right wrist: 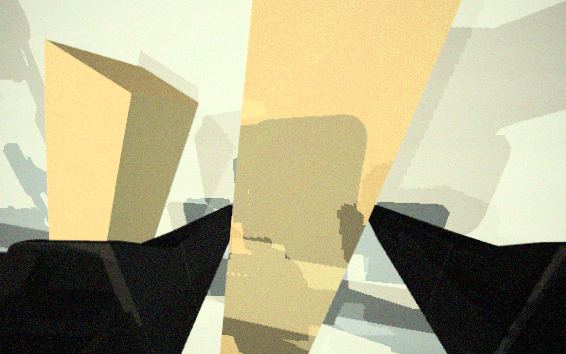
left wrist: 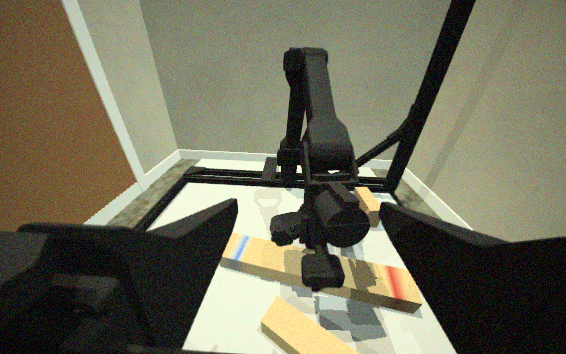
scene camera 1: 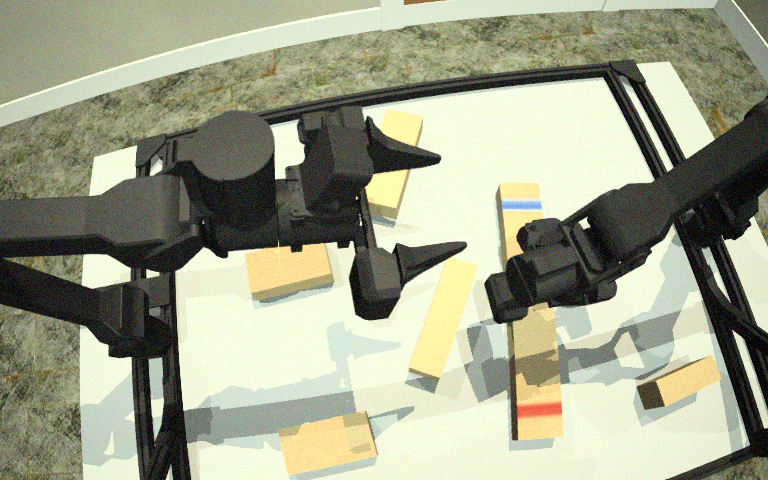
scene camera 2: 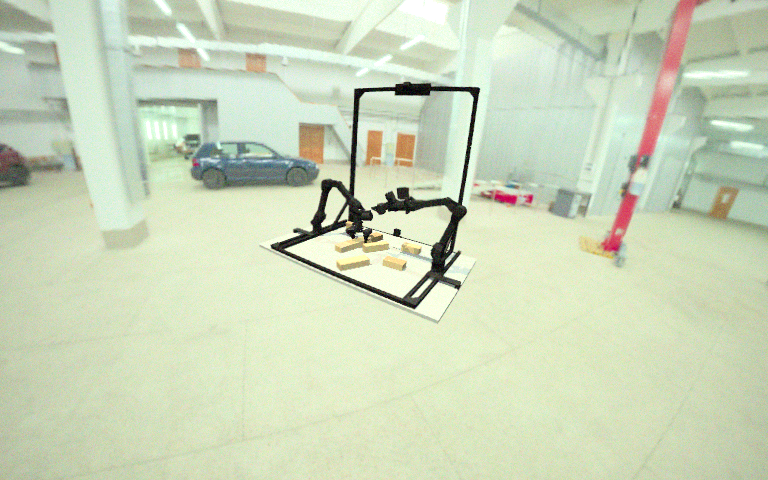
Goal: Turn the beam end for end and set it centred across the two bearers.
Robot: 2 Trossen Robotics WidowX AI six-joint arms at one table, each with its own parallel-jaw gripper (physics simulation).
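Where they show: left gripper, between the fingertips: (left wrist: 308, 206) (scene camera 1: 452, 200) (scene camera 2: 375, 206); right gripper, between the fingertips: (right wrist: 301, 211) (scene camera 1: 530, 308) (scene camera 2: 359, 243); left arm's base, origin of its link: (scene camera 1: 151, 337) (scene camera 2: 437, 270); right arm's base, origin of its link: (left wrist: 288, 177) (scene camera 1: 701, 229) (scene camera 2: 317, 231).
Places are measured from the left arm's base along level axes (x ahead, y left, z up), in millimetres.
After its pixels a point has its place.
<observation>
The long beam (scene camera 1: 535, 384) {x 540, y -168, z 19 mm} (scene camera 2: 346, 246) {x 567, y 94, z 13 mm} (left wrist: 265, 254) {x 580, y 43, z 19 mm} (right wrist: 320, 75) {x 577, y 18, z 19 mm} lies flat on the table, blue band towards the top and red band towards the bottom in scene camera 1. My right gripper (scene camera 2: 359, 234) {x 570, y -55, z -11 mm} (right wrist: 301, 211) {x 570, y -55, z -11 mm} is open above the beam's middle, its fingers on either side of the beam as seen in the right wrist view; their height is unclear, and the arm hides them in scene camera 1. My left gripper (scene camera 1: 453, 202) {x 435, y -4, z 277 mm} is open and empty, raised left of the beam. Two short blocks (scene camera 1: 288, 272) {x 235, y 59, z 19 mm} (scene camera 1: 325, 444) {x 250, y -189, z 19 mm} lie roughly parallel at the left; which blocks are the bearers is unclear.
A slanted block (scene camera 1: 444, 319) {x 437, y -52, z 25 mm} (right wrist: 85, 160) {x 460, y -16, z 25 mm} lies between the left gripper and the beam. Another block (scene camera 1: 390, 192) {x 403, y 156, z 19 mm} (scene camera 2: 352, 262) {x 399, y 252, z 19 mm} is partly under the left gripper. A smaller block (scene camera 1: 685, 382) {x 752, y -228, z 44 mm} (left wrist: 367, 205) {x 728, y -212, z 42 mm} lies beyond the beam at the right. A black frame (scene camera 1: 453, 84) {x 558, y 364, z 1 mm} borders the table.
</observation>
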